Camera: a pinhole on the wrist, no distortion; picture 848 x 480 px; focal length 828.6 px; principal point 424.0 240.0 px. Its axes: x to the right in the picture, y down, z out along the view. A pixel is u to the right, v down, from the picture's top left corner.
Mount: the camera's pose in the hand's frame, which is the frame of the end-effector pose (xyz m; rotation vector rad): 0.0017 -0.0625 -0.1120 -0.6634 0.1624 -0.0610
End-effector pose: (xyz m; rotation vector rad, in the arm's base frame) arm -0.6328 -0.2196 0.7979 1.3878 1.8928 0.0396
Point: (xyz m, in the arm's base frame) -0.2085 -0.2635 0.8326
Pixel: 109 394
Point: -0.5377 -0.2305 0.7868
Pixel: 225 202
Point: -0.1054 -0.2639 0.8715
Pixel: 85 454
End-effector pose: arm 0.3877 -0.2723 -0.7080 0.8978 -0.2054 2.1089
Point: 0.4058 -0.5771 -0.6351
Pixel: outside the picture
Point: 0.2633 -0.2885 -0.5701
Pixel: 712 409
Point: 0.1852 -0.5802 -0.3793
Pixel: 433 426
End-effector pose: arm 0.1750 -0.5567 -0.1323 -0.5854 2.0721 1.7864
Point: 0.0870 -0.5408 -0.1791
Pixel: 775 98
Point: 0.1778 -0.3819 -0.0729
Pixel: 138 49
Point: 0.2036 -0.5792 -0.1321
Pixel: 61 63
